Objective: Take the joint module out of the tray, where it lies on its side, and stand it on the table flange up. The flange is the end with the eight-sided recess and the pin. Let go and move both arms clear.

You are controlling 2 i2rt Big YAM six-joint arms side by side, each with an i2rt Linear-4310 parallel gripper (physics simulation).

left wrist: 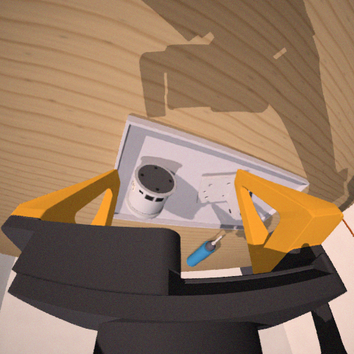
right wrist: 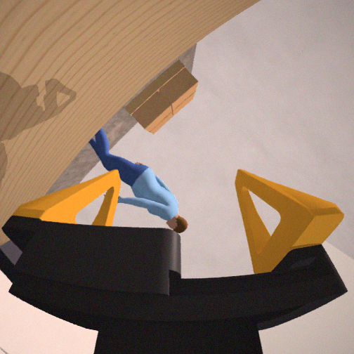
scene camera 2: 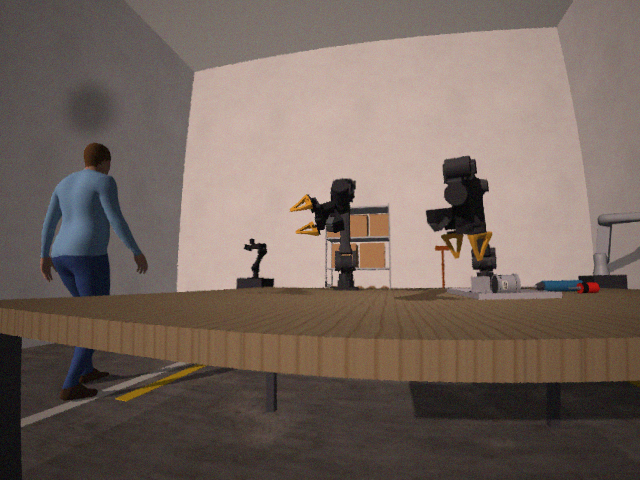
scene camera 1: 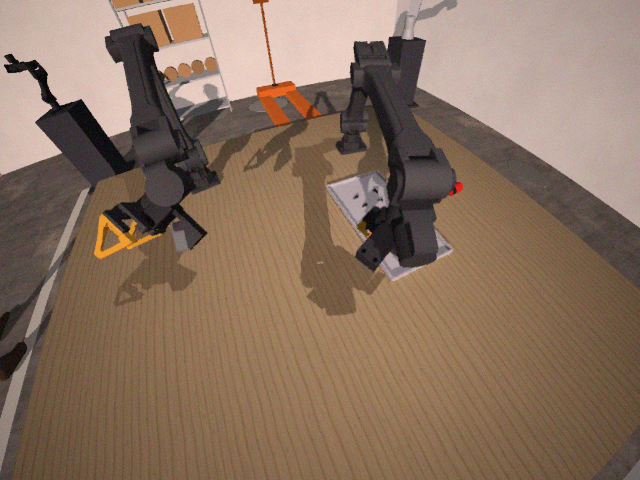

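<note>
The joint module, a light grey cylinder, lies on its side in the tray. Its dark end with small holes shows in the left wrist view; the eight-sided recess and pin do not show. In scene camera 1 the left arm hides the module. My left gripper is open and empty, pointing down above the tray, with the module below and towards the picture-left finger in its wrist view. My right gripper is open and empty, raised sideways far from the tray.
A white bracket with holes sits beside the module in the tray. Small dark screws lie at the tray's far end. A blue-handled tool and a red one lie beyond the tray.
</note>
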